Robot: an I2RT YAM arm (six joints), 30 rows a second.
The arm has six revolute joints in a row. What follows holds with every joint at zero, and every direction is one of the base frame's. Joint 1 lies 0.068 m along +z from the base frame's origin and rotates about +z. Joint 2 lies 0.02 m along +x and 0.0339 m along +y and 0.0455 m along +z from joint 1 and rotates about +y. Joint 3 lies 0.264 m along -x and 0.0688 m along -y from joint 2 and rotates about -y. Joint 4 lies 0.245 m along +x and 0.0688 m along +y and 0.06 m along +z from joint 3 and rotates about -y. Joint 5 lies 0.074 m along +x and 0.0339 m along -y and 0.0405 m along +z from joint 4 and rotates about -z. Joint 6 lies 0.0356 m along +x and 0.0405 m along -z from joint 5 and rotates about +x. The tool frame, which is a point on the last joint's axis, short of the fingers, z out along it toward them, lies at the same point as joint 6; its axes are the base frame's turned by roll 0, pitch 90 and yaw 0 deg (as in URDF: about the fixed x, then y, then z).
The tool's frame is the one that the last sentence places.
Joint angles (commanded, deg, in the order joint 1, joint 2, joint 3, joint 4, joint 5, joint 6), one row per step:
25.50 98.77 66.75 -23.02 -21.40 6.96
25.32 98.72 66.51 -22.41 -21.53 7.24
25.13 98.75 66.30 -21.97 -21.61 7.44
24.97 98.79 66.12 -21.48 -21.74 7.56
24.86 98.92 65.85 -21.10 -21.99 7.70
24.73 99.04 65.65 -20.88 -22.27 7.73
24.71 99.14 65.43 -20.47 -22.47 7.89
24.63 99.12 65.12 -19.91 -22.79 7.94
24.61 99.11 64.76 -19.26 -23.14 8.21
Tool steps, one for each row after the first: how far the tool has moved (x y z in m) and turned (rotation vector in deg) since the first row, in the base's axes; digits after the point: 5 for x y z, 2 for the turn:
0.00061 -0.00088 -0.00028 0.37 -0.18 -0.32
0.00123 -0.00187 -0.00107 0.58 -0.22 -0.61
0.00189 -0.00259 -0.00170 0.83 -0.35 -0.79
0.00211 -0.00309 -0.00343 1.05 -0.17 -0.86
0.00231 -0.00373 -0.00490 1.22 0.04 -0.85
0.00239 -0.00370 -0.00616 1.46 0.12 -0.87
0.00239 -0.00405 -0.00699 1.83 0.01 -0.80
0.00220 -0.00406 -0.00803 2.30 0.02 -0.81

